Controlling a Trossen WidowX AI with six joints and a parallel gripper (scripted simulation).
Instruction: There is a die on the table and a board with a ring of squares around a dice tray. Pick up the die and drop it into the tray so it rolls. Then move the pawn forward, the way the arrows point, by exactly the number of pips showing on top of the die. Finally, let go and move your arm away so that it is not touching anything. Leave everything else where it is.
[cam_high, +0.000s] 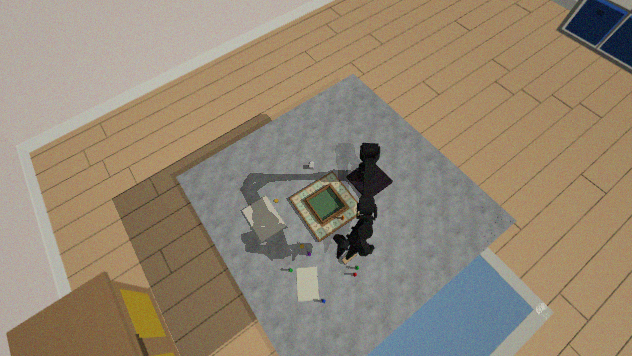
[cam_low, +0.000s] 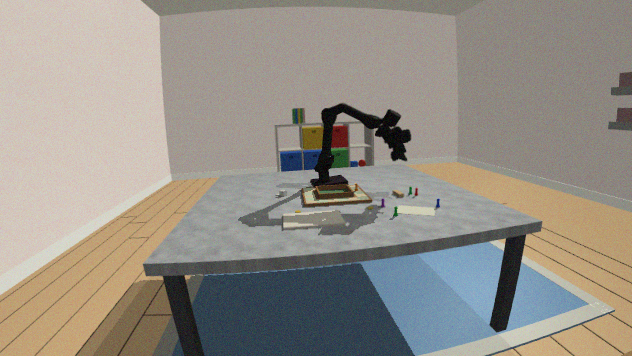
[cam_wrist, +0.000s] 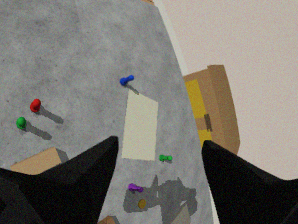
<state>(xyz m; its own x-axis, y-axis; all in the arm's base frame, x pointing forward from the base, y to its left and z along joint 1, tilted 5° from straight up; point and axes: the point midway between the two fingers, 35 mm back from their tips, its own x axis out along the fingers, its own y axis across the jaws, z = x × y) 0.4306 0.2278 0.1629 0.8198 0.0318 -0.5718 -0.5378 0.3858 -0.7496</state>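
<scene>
Right now my gripper tip is 480 mm to the left of the white die, 300 mm past it and 170 mm above it. From my gripper tip the other things lie so: purple pawn 170 mm below, 150 mm to the right, 60 mm ahead; then small wooden block 180 mm below, 60 mm behind; then red pawn 170 mm below, 70 mm to the left, 20 mm behind.
</scene>
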